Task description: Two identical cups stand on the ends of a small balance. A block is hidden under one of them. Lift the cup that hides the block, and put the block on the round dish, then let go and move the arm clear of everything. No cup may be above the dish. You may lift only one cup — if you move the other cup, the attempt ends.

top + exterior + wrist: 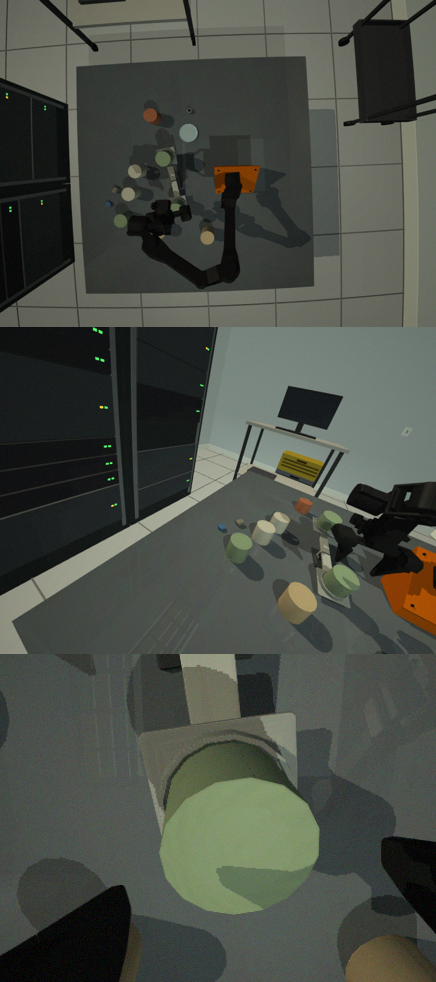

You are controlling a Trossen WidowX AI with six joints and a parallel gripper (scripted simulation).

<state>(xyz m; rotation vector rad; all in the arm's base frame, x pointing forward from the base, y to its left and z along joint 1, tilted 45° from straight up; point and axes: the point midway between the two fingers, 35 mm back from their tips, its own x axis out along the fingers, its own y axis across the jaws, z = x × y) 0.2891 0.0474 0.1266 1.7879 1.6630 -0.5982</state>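
The pale green block lies 8 cm below my gripper tip. From my gripper tip the other things lie so: pale blue round dish (38 cm to the right, 12 cm below, 10 cm behind); then balance beam (13 cm to the right, 8 cm below, 1 cm ahead); then green cup (27 cm to the right, 2 cm ahead, 1 cm below).
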